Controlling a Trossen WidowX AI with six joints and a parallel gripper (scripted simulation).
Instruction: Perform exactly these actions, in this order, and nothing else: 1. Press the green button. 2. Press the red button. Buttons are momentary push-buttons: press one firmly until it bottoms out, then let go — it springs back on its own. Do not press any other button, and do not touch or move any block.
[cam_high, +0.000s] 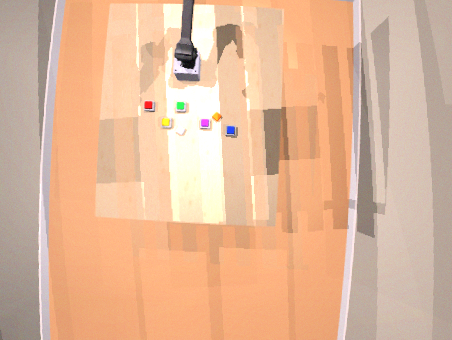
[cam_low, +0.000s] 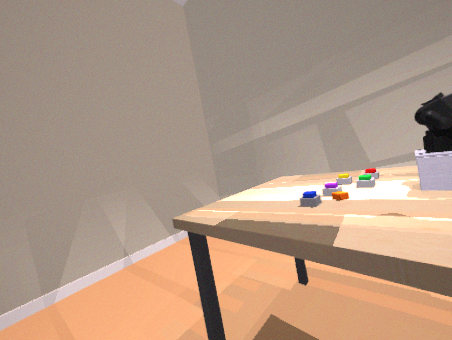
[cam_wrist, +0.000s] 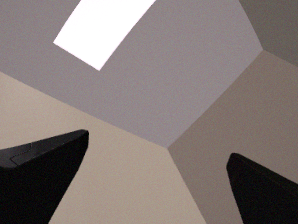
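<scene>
Now: the green button 240 mm ahead of my gripper tip, 30 mm to the right of it and 760 mm below it. From my gripper tip the other things lie so: yellow button 330 mm ahead, 90 mm to the right, 760 mm below; red button 270 mm ahead, 190 mm to the right, 760 mm below; magenta button 300 mm ahead, 100 mm to the left, 760 mm below.
</scene>
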